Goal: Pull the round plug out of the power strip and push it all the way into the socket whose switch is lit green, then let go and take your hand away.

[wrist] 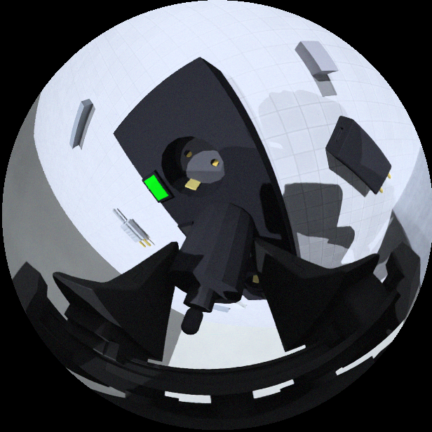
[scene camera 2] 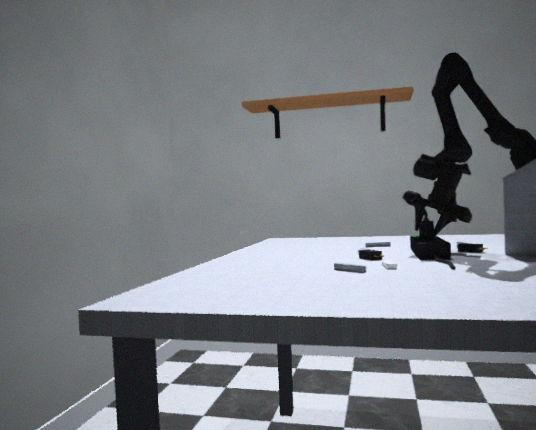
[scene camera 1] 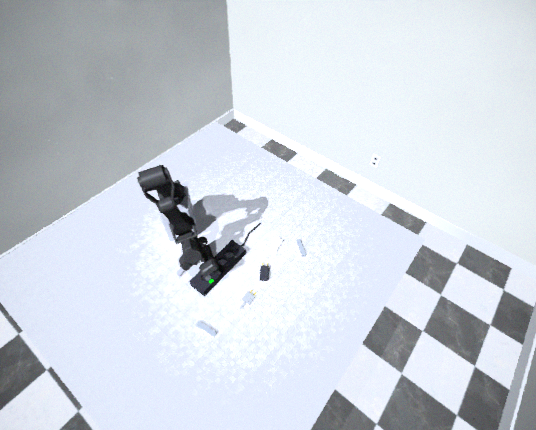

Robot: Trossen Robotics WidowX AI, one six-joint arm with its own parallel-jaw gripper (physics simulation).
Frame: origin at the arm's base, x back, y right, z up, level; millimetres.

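Seen in the pictures: gripper, fingertip midpoint: (scene camera 2: 424,233); arm's base, origin of the base link: (scene camera 2: 533,166) (scene camera 1: 174,196).
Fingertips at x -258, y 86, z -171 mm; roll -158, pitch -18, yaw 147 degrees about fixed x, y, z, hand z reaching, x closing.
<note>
Pixels of each thing's top centre, then the offset from my fingertips to it. "spot": a spot on its surface instead.
- green-lit switch, surface spot: (scene camera 1: 211,281) spot: dx -20, dy +51, dz -11 mm
- round black plug, middle of its top: (scene camera 2: 426,217) dx +7, dy +4, dz +44 mm
- black adapter, middle of its top: (scene camera 2: 473,244) dx +130, dy -2, dz -32 mm
- pale plug, middle of its top: (scene camera 1: 250,295) dx -167, dy +3, dz -40 mm
- strip's cord, surface spot: (scene camera 1: 250,232) spot: dx +8, dy -240, dz -49 mm
The black power strip (scene camera 1: 198,285) (scene camera 2: 431,249) (wrist: 150,125) lies on the table. The green-lit switch (scene camera 1: 211,281) (wrist: 157,187) is beside an empty round socket (wrist: 206,169) near one end. The round black plug (scene camera 2: 426,228) (wrist: 215,260) stands on the strip at the neighbouring socket, its cord stub leaning slightly left in the wrist view. My gripper (scene camera 2: 427,232) (wrist: 214,246) is shut on the round plug, with one finger against each side of its body. The plug's pins and its contact with the socket are hidden.
A black adapter (scene camera 2: 470,247) (wrist: 357,152) lies on the arm's side of the strip. Across from it lie another black plug (scene camera 1: 265,272), a pale plug (scene camera 1: 248,298) (wrist: 134,230) and grey bars (scene camera 1: 207,328) (scene camera 1: 301,247). The strip's cord (scene camera 1: 251,233) leaves its far end.
</note>
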